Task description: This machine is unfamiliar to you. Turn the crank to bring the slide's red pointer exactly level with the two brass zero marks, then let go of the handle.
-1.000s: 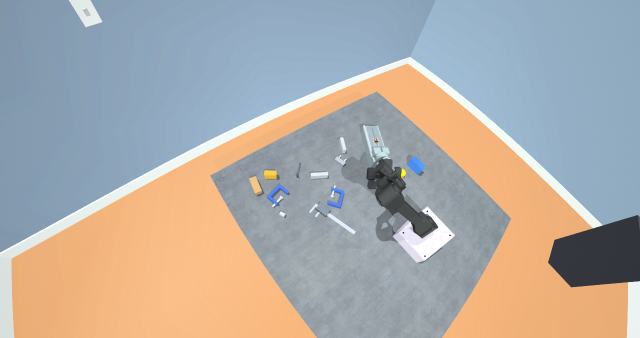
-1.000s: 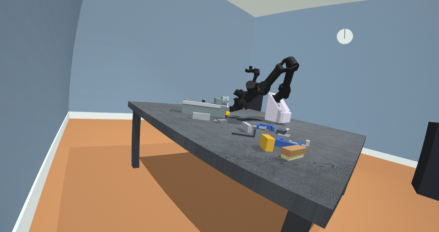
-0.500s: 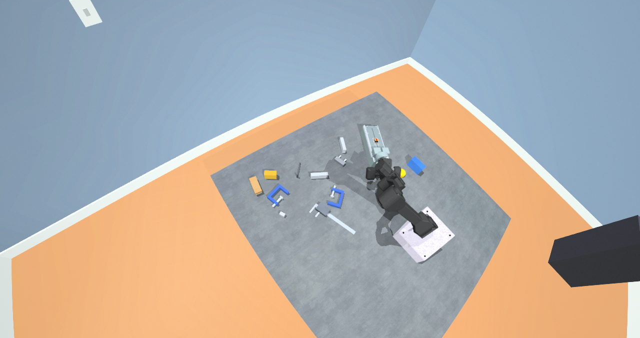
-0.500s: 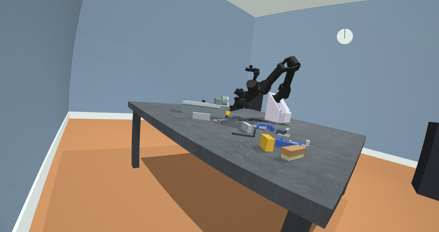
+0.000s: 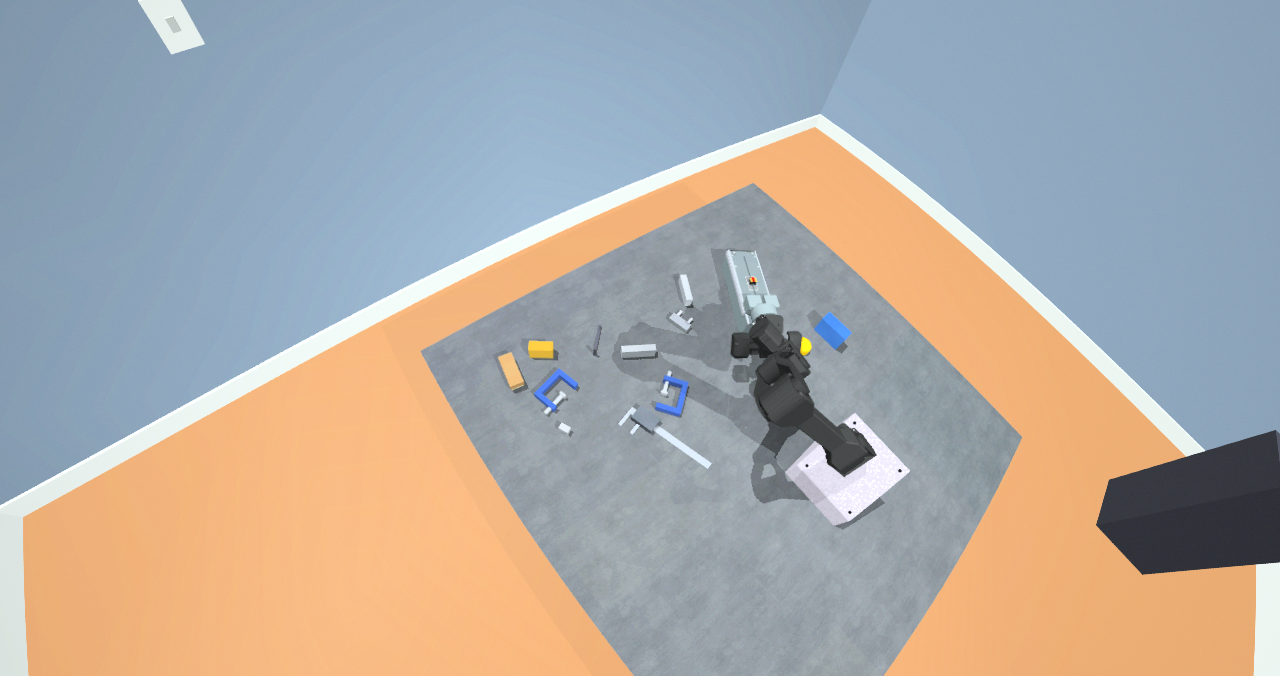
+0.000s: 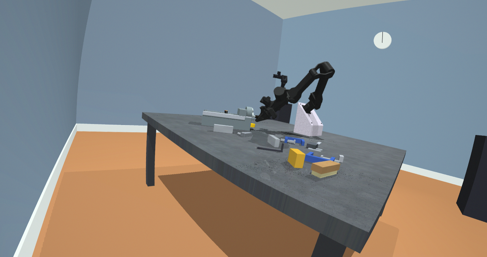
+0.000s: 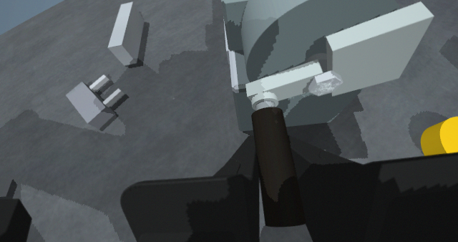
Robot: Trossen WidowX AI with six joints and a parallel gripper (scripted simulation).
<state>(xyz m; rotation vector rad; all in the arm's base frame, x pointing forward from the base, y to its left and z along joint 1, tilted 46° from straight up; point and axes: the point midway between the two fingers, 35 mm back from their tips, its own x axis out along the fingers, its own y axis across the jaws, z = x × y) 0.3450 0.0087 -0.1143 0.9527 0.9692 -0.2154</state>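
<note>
Now: the red pointer 13 cm ahead of my gripper tip, 11 cm to the right of it and 3 cm above it. From my gripper tip the other things lie so: dark handle: 2 cm above, 1 cm to the left, 1 cm behind; then yellow round piece: 13 cm to the right, 10 cm behind, 4 cm below; then pronged grey block: 17 cm ahead, 11 cm to the left, 5 cm below.
</note>
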